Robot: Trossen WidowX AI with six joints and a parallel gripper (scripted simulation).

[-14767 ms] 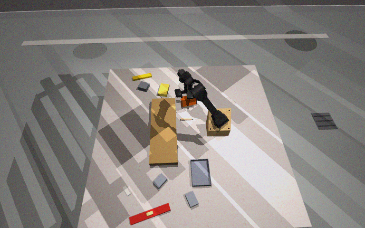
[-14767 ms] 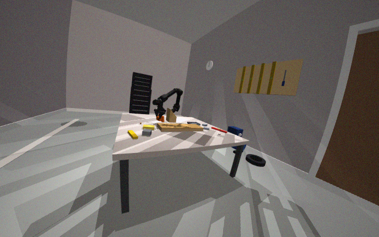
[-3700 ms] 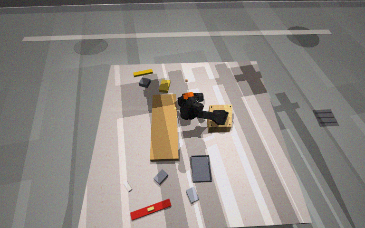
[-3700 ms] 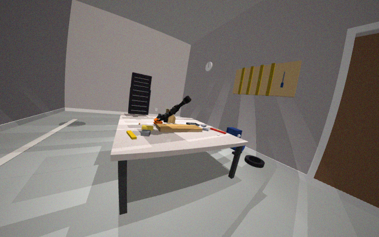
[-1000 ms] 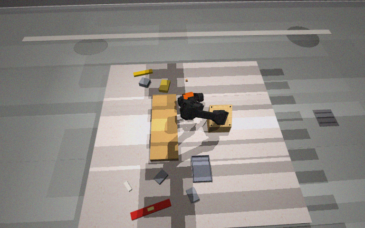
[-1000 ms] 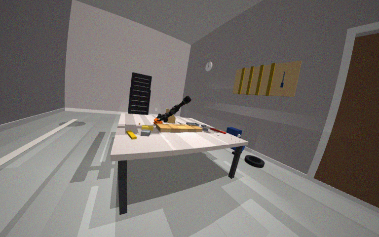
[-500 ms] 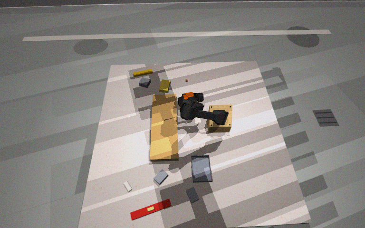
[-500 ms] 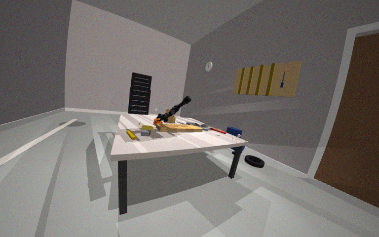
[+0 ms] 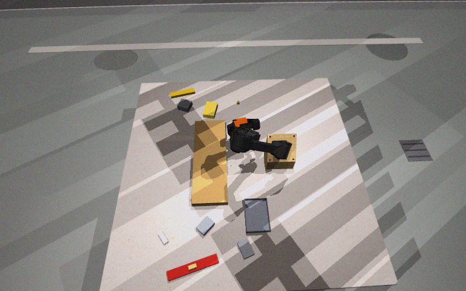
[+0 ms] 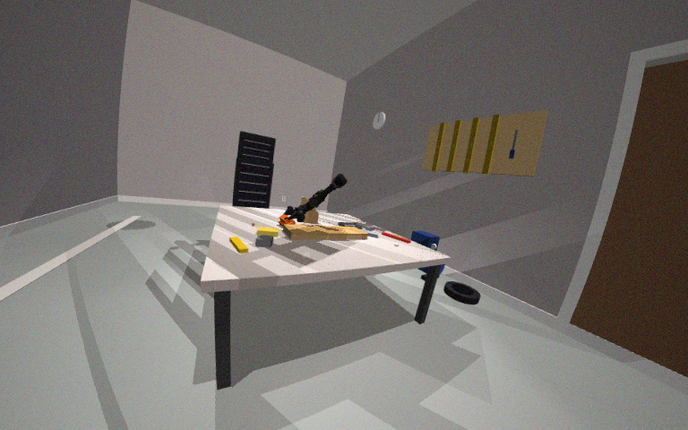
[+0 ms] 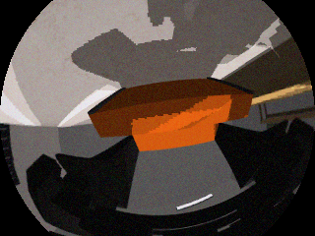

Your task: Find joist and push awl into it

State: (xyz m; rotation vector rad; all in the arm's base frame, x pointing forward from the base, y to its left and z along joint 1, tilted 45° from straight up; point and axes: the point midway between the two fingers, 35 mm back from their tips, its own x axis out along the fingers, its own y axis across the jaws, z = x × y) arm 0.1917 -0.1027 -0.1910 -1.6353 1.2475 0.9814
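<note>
My gripper tip is now 10 mm short of the stud finder and 10 mm above it. Also, from my gripper tip: green square (30 mm ahead, 10 mm above); grey block (340 mm ahead, 170 mm to the right, 40 mm below); awl (20 mm behind, 150 mm to the left, 50 mm below).
</note>
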